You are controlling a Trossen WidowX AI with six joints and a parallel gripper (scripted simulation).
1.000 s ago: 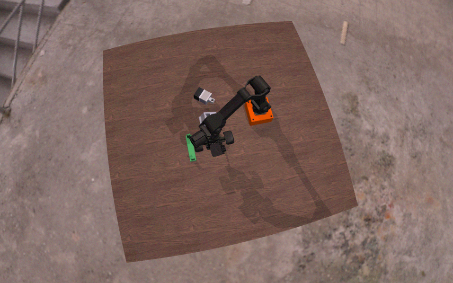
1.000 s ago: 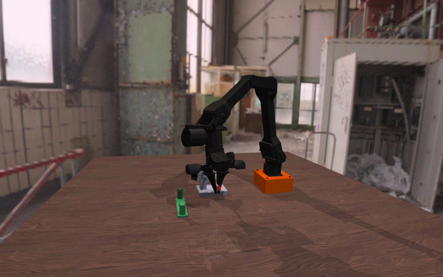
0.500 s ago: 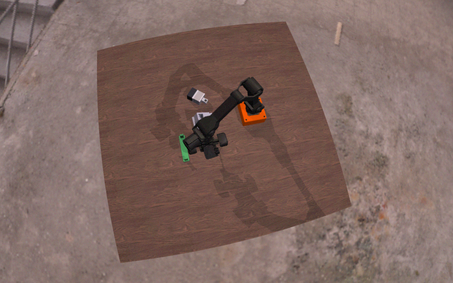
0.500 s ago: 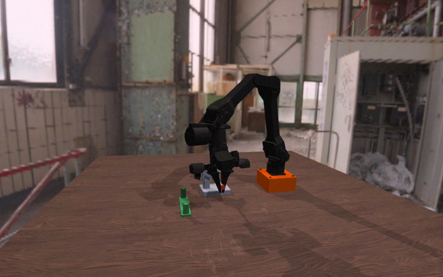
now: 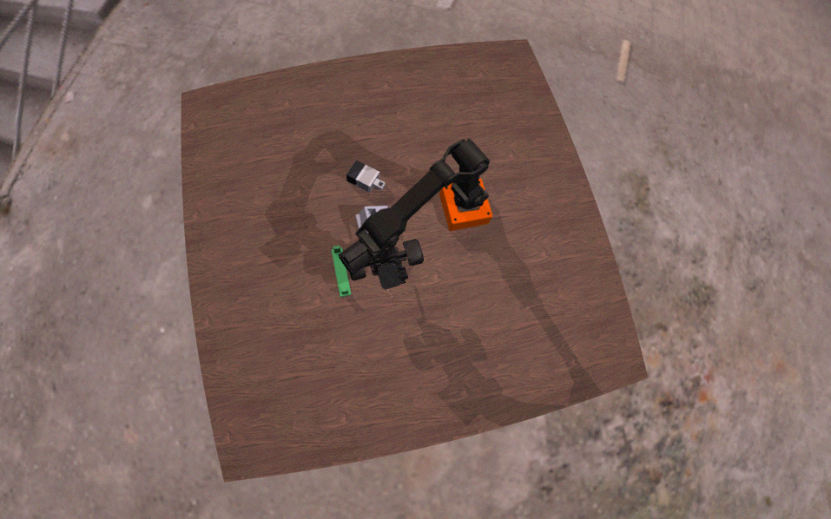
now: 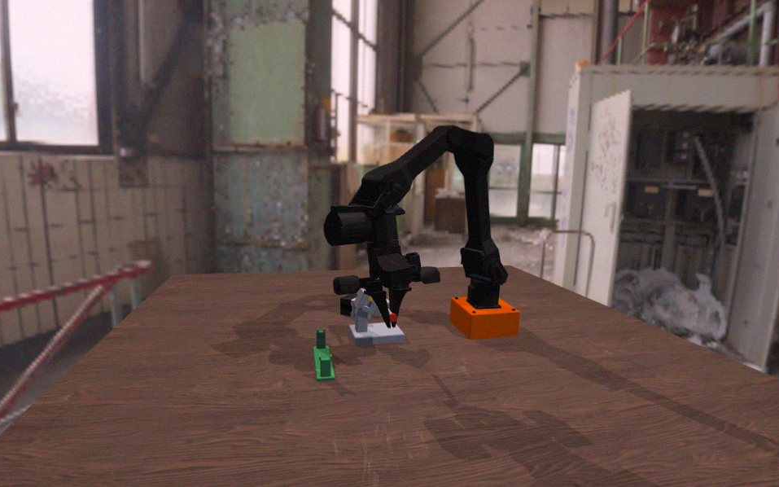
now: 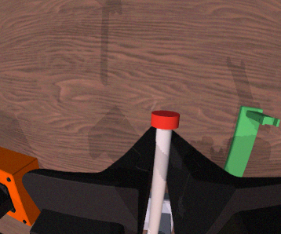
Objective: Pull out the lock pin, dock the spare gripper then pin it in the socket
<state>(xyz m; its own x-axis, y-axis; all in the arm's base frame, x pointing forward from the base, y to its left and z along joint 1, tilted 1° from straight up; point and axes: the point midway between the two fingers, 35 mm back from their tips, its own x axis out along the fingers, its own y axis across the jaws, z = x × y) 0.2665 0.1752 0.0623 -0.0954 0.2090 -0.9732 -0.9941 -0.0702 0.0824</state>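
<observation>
Right now my gripper tip is 12 cm short of the green stand, 5 cm to the left of it and 6 cm above it. Also, from my gripper tip: grey mount: 1 cm ahead, 17 cm to the right, 4 cm below; then spare gripper: 32 cm to the right, 6 cm below.
</observation>
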